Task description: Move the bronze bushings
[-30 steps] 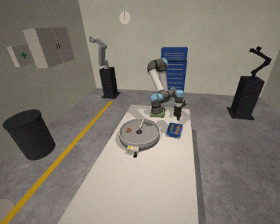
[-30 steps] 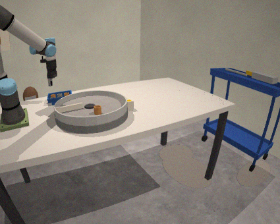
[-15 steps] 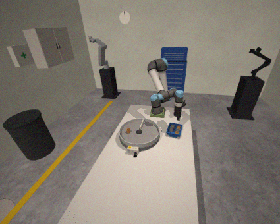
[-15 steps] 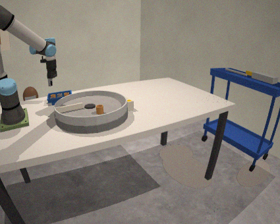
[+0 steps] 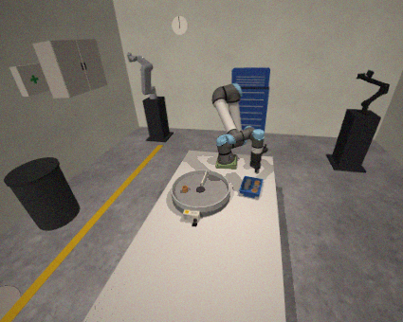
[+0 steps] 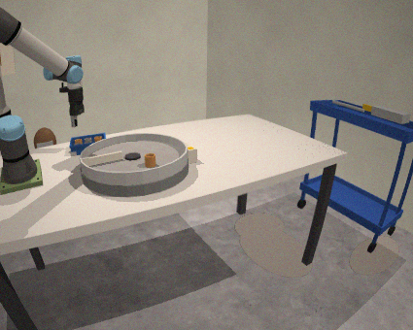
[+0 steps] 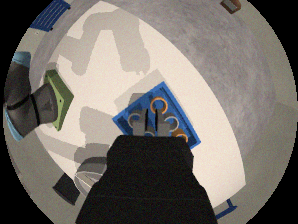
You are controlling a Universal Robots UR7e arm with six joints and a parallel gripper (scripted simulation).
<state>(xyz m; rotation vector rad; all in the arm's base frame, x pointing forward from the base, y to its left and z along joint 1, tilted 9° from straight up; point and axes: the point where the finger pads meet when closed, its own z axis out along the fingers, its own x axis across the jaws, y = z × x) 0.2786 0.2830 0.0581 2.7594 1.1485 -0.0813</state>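
My hand is 6 cm short of the blue crate, 3 cm to the left of it and 11 cm above it. Round my hand: grey turntable 19 cm ahead, 39 cm to the right, 8 cm below.
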